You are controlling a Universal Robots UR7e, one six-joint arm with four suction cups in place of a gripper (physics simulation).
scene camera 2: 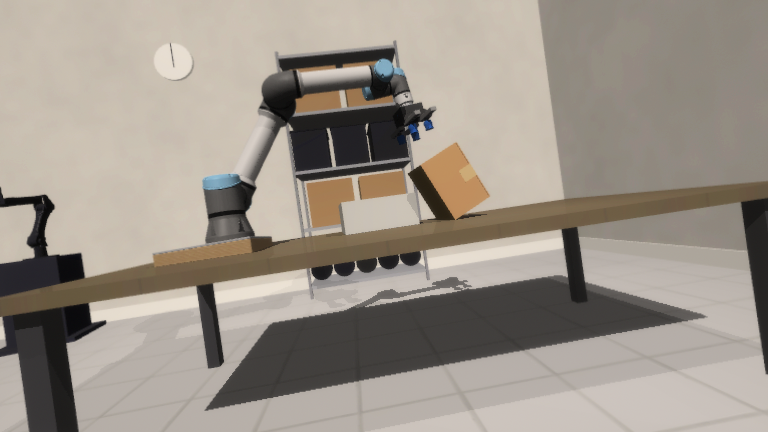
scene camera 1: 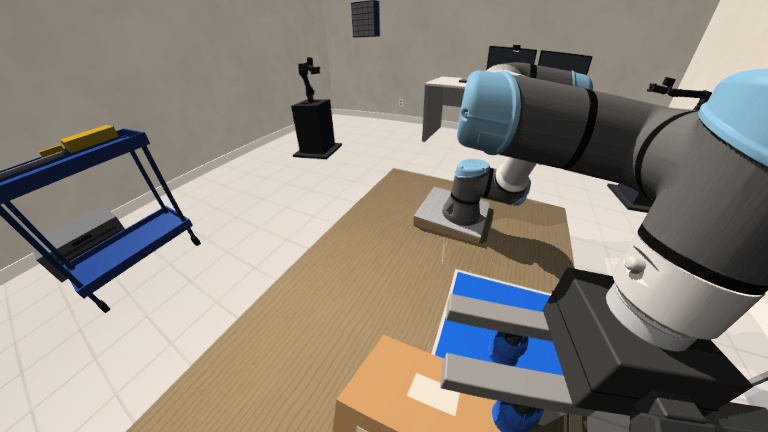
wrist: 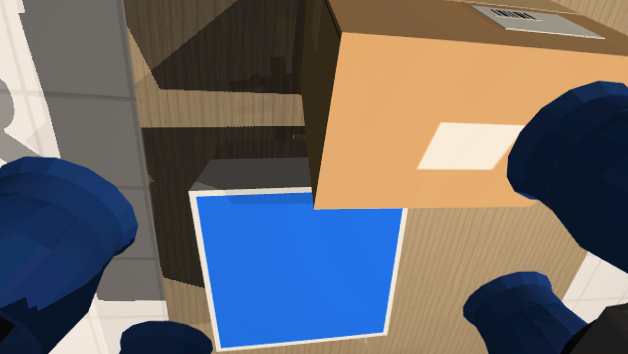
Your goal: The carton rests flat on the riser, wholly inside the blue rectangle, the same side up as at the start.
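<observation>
The orange-brown carton (scene camera 1: 375,376) (scene camera 2: 451,180) (wrist: 380,90) is tilted steeply. In scene camera 2 its lowest edge is on the table beside the white riser (scene camera 2: 378,214) (wrist: 250,172), and its left side leans at the riser's end; exact contact is hidden. The blue rectangle (scene camera 1: 499,290) (wrist: 295,225) with a white border lies on the riser's top. In the wrist view the carton overhangs one corner of it. My gripper (scene camera 1: 512,381) (scene camera 2: 413,131) (wrist: 320,265) is open, suction off, its blue cups above the riser and carton, apart from the carton.
The wooden table (scene camera 1: 322,300) (scene camera 2: 590,214) carries the arm's base plate (scene camera 1: 429,206) (scene camera 2: 204,252). A shelf rack (scene camera 2: 343,111) stands behind the table. A blue cart (scene camera 1: 134,241) is on the left, and a black pedestal (scene camera 1: 313,128) stands farther back.
</observation>
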